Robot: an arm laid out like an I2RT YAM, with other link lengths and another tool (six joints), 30 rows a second.
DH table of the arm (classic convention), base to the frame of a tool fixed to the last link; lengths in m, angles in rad. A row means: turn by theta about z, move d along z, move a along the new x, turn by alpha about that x. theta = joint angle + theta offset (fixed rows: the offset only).
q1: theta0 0  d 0.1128  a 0.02  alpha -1.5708
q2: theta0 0  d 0  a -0.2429  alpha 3.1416
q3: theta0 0.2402  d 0  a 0.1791  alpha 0
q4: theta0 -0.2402  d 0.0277  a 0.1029  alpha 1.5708
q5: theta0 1.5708  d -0.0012  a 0  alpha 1.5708
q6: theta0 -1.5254  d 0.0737  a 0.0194  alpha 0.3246
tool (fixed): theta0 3.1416  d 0.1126  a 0  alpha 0
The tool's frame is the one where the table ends.
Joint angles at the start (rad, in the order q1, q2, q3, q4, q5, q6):
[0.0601, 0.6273, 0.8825, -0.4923, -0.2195, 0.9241]
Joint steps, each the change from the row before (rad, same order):
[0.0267, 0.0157, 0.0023, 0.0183, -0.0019, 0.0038]
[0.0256, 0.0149, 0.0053, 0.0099, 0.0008, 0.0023]
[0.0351, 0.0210, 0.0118, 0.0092, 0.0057, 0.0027]
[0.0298, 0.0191, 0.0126, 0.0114, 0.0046, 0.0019]
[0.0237, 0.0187, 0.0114, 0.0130, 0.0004, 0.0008]
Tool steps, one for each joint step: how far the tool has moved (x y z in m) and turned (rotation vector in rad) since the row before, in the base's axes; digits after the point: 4 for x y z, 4 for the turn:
[0.0025, 0.0074, 0.0024, 0.0043, -0.0038, 0.0277]
[0.0020, 0.0068, 0.0014, 0.0020, 0.0004, 0.0243]
[0.0025, 0.0088, 0.0025, 0.0012, 0.0007, 0.0289]
[0.0021, 0.0077, 0.0039, 0.0015, -0.0043, 0.0249]
[0.0021, 0.0070, 0.0039, 0.0017, -0.0053, 0.0231]

